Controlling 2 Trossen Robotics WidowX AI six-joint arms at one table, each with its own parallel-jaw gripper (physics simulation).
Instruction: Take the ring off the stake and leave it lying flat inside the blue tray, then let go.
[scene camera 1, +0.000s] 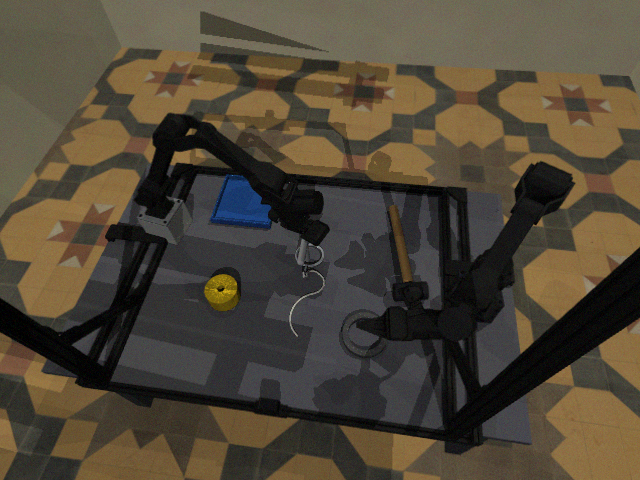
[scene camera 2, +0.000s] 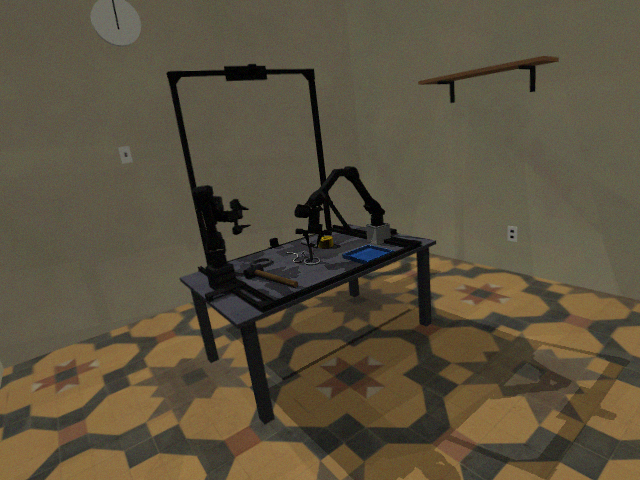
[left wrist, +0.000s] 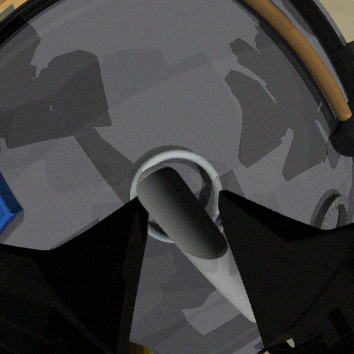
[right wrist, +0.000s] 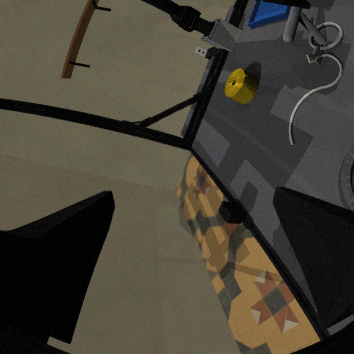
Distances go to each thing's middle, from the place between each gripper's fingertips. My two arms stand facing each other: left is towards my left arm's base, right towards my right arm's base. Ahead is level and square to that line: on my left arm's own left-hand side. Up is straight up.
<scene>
My left hand is 22 cm past the yellow spool (scene camera 1: 222, 292), 19 cm to the right of it and 6 cm above it. Round my left hand: blue tray (scene camera 1: 238, 204): 26 cm to the left, 12 cm ahead, 7 cm below; then hammer (scene camera 1: 406, 272): 28 cm to the right, 7 cm ahead, 6 cm below.
My right gripper is now 360 mm short of the hammer, 230 mm above it and 60 mm to the left of it. From my right hand the other things lie so: yellow spool: 410 mm to the left, 230 mm below, 80 mm ahead; blue tray: 480 mm to the left, 420 mm ahead, 240 mm below.
</scene>
